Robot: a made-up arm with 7 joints. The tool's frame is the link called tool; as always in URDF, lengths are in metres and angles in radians.
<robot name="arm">
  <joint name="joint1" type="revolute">
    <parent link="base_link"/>
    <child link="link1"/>
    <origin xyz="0 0 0.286" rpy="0 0 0"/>
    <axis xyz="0 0 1"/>
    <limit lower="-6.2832" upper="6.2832"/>
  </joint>
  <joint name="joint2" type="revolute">
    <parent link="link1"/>
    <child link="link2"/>
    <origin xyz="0 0 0" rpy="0 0 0"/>
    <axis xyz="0 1 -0.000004"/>
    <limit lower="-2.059" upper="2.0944"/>
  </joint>
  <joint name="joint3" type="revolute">
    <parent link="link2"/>
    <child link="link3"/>
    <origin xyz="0 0 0.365" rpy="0 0 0"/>
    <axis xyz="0 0 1"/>
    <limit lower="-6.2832" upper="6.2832"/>
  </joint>
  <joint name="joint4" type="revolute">
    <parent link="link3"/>
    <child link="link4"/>
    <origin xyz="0.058 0 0" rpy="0 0 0"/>
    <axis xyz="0 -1 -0.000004"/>
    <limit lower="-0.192" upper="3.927"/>
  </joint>
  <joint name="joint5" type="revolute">
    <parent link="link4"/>
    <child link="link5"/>
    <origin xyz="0.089 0 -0.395" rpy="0 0 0"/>
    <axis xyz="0 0.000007 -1"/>
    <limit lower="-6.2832" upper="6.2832"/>
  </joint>
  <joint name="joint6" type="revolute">
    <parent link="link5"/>
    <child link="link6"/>
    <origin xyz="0 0 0" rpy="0 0 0"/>
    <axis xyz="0 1 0.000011"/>
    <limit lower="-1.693" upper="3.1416"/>
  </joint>
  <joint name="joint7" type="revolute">
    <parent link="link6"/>
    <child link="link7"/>
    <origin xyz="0.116 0 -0.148" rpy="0 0 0"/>
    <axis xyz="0 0.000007 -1"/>
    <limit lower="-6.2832" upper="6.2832"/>
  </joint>
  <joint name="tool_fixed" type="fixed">
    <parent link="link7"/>
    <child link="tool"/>
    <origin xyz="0 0 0" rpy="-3.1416 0 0"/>
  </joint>
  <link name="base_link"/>
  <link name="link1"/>
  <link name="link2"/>
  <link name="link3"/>
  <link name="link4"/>
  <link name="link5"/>
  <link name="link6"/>
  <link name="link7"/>
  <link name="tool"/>
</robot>
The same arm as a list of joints. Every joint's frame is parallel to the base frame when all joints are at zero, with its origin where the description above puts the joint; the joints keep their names.
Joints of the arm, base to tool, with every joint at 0 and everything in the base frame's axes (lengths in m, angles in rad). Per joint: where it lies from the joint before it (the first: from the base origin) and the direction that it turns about. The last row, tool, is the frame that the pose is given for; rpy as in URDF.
joint1: origin 0 0 0.286 axis +z
joint2: origin 0 0 0 axis +y
joint3: origin 0 0 0.365 axis +z
joint4: origin 0.058 0 0 axis -y
joint5: origin 0.089 0 -0.395 axis -z
joint6: origin 0 0 0 axis +y
joint7: origin 0.116 0 -0.148 axis -z
tool: origin 0 0 0 rpy 3.1416 0 0
Joint limits (rad, base to tool): -6.2832..6.2832 -2.059..2.0944 -6.2832..6.2832 -0.192..3.927 -6.2832..6.2832 -1.693..3.1416 -6.2832..6.2832

